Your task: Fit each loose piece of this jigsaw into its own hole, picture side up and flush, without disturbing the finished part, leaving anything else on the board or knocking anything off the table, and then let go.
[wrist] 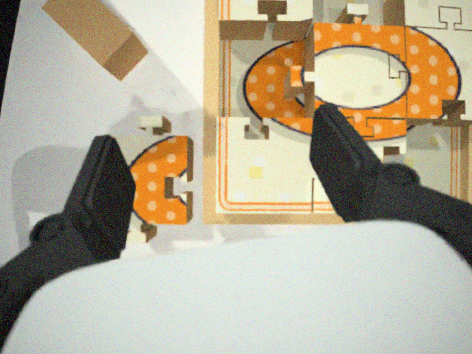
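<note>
A loose jigsaw piece (160, 175), orange with pale dots and picture side up, lies on the table left of the board; the left finger hides its left part. The jigsaw board (211, 165) has a wooden rim. An open hole (265, 85) in its left column shows a shaded orange arc on its floor. Another hole (432, 145) shows at the lower right, and part of a further hole (337, 7) at the top. My gripper (219, 146) is open and empty, its left finger over the loose piece's left side and its right finger over the board.
A plain brown block (90, 35) lies on the table at the upper left, apart from the board. Fitted pieces form part of an orange ring (432, 75). A cream corner piece (265, 167) sits at the board's lower left. The table's edge shows at the far left.
</note>
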